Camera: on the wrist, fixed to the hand. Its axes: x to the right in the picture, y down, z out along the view.
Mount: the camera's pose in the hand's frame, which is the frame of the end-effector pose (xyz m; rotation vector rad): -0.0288 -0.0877 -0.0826 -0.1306 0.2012 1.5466
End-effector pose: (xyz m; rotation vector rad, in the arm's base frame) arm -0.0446 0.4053 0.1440 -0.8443 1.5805 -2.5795
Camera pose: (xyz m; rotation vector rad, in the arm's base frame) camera -0.0328 0.5247 0.1750 0.5642 1.4260 -1.3884
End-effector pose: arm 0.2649 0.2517 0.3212 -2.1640 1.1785 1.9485
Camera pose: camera 0.3823 0.2911 0.3241 0.6832 -1.7109 -0.9635
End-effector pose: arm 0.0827 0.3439 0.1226 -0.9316 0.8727 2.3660
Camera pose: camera 0.1907 0.3429 0.0619 0.2676 -1.0447 -1.8309
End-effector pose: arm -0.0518 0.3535 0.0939 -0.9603 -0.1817 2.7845
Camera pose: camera 0.0339 0.4371 0.0619 0.8417 -0.3143 -1.6210
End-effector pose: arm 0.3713 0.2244 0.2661 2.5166 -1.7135 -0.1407
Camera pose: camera 0.4523 0.2853 0.3373 0.5557 -2.7524 0.1188
